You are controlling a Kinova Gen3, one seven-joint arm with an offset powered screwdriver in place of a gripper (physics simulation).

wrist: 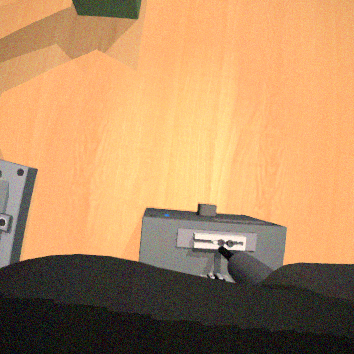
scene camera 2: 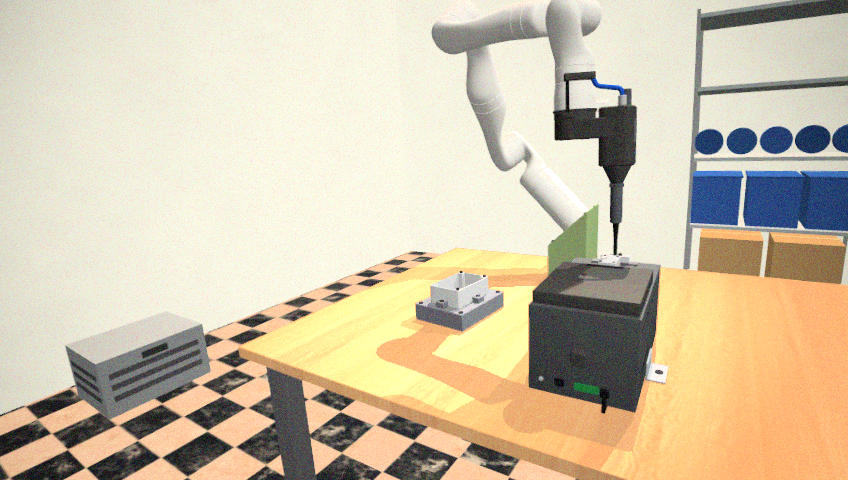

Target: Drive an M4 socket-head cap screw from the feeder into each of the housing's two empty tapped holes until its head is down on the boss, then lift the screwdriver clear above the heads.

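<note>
The black screwdriver's bit tip (scene camera 2: 615, 253) (wrist: 221, 248) points down at the white pickup block (wrist: 201, 242) on top of the feeder (scene camera 2: 583, 339) (wrist: 161, 237). Whether the tip touches the block or holds a screw is too small to tell. Two dark round spots show on the block beside the tip in the wrist view. The light grey open-topped housing (scene camera 2: 442, 295) sits on a darker grey base (scene camera 2: 437, 316) (wrist: 16, 205), left of the feeder. Small dark spots mark the housing's corners; which are screw heads and which are empty holes is unclear.
A green upright panel (scene camera 2: 572, 240) stands behind the feeder, near the arm's base. A dark green block (wrist: 107, 7) shows at the wrist view's top edge. A grey vented box (scene camera 2: 148, 362) is left of the wooden table (scene camera 2: 351, 339). Shelving (scene camera 2: 773, 85) with blue bins stands behind.
</note>
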